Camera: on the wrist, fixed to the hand. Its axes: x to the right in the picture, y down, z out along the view.
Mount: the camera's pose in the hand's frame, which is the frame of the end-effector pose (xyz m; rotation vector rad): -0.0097 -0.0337 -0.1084 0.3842 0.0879 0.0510
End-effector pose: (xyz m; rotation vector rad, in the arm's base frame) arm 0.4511 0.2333 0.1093 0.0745 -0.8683 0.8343
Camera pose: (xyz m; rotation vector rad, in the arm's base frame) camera 0.5403 0.2450 0.0394 0.3507 -0.6208 1.0369
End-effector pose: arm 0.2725 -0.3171 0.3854 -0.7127 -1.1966 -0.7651
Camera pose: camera 0.3007 -0.4232 0.3550 -0.3860 -1.1963 -0.4980
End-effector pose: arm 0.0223 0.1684 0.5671 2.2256 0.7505 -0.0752
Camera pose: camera -0.0229 0.2564 0.6237 2.6261 0.7773 -0.1042
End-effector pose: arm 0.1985 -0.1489 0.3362 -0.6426 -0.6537 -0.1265
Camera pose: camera 0.2376 -0.2410 0.2817 -0.2814 -0.5566 0.0193
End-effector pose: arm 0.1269 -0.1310 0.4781 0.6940 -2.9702 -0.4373
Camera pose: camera 0.1631 -0.1838 0.5723 0.6411 -3.0048 0.1706
